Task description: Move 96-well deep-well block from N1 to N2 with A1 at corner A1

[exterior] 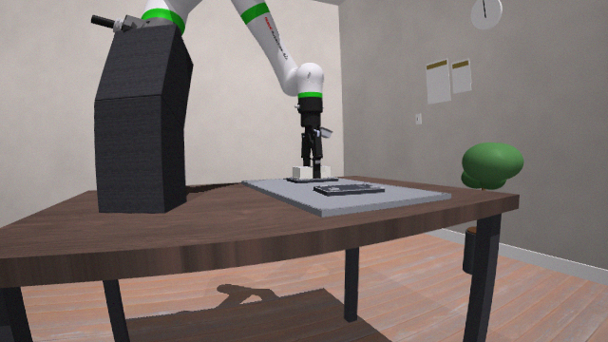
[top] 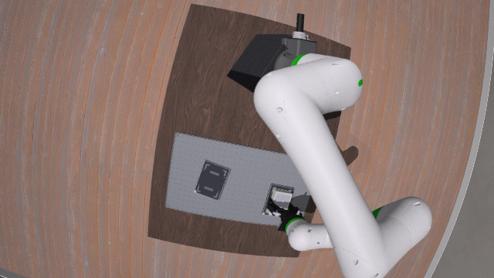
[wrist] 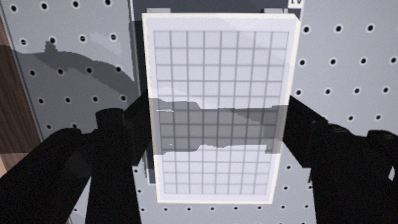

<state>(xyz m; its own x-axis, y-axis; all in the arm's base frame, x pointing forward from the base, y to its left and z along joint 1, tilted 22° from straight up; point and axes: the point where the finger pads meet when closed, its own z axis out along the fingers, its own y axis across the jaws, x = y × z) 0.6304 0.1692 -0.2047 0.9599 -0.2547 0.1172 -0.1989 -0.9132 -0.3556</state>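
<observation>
Now: the white 96-well deep-well block 10 mm below my hand. Round my hand: dark nest frame: 100 mm behind, 320 mm to the right, 30 mm below.
</observation>
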